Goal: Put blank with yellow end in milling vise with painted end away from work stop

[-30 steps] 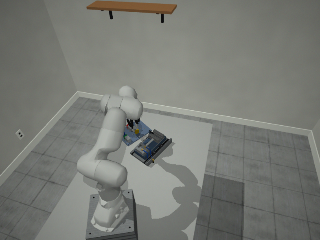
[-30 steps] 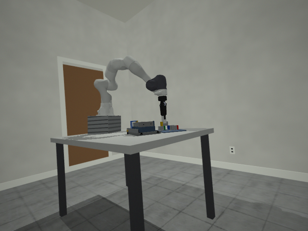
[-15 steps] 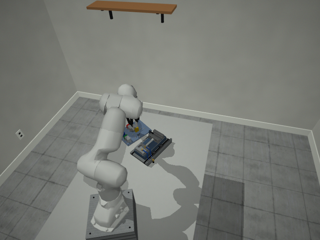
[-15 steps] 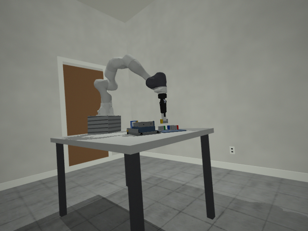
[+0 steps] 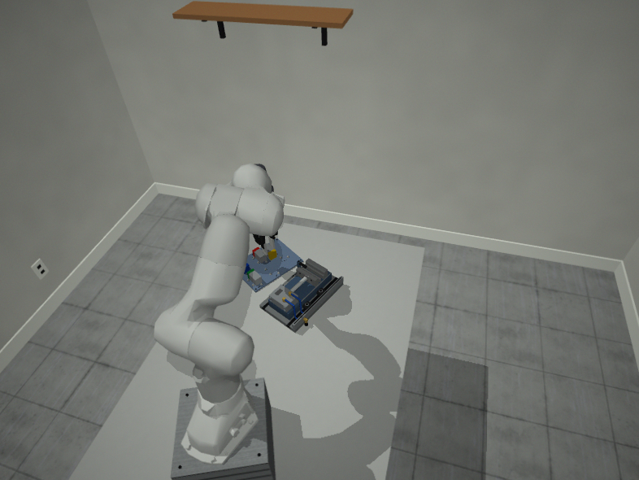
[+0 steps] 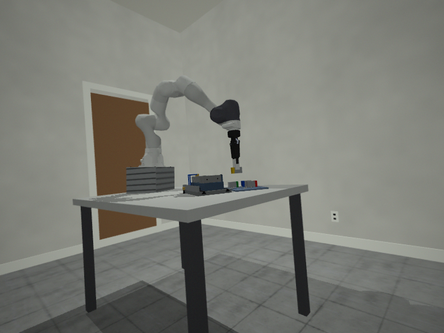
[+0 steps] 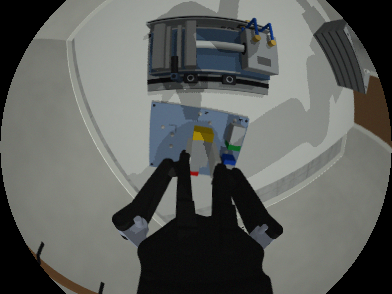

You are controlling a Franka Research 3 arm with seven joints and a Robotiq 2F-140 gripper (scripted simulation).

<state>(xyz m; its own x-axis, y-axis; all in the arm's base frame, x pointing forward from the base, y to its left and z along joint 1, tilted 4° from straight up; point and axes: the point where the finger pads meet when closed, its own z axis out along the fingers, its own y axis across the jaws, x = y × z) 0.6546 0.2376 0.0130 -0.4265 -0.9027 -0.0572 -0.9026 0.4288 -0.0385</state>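
Right now my hand is 15 cm to the left of the work stop rod and 6 cm above it. Round my hand: red-ended blank (4 cm ahead, 8 cm to the left, 13 cm below); yellow-ended blank (4 cm below); blue infeed plate (2 cm ahead, 4 cm to the left, 15 cm below).
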